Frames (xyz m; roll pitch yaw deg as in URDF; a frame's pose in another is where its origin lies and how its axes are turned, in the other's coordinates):
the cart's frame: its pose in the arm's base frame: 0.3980 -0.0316 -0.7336 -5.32 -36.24 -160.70
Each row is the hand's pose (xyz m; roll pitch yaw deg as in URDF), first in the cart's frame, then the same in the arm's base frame.
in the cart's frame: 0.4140 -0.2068 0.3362 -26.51 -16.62 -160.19
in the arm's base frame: 0.2226 0.0921 -0.2034 -10.14 16.20 37.30
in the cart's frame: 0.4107 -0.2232 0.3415 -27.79 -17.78 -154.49
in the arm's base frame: 0.2236 0.1093 -0.1999 -8.45 13.42 42.30
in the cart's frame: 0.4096 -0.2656 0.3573 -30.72 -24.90 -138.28
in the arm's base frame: 0.2220 0.1519 -0.1847 -4.02 0.97 53.50
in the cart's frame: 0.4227 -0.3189 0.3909 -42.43 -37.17 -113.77
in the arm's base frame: 0.2169 0.2030 -0.1459 -4.86 -20.48 64.97
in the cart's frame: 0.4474 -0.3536 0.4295 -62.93 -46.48 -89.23
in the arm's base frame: 0.2111 0.2338 -0.0977 -12.81 -39.74 72.83
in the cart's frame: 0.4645 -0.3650 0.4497 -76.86 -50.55 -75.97
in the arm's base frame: 0.2068 0.2423 -0.0706 -18.60 -49.23 75.42
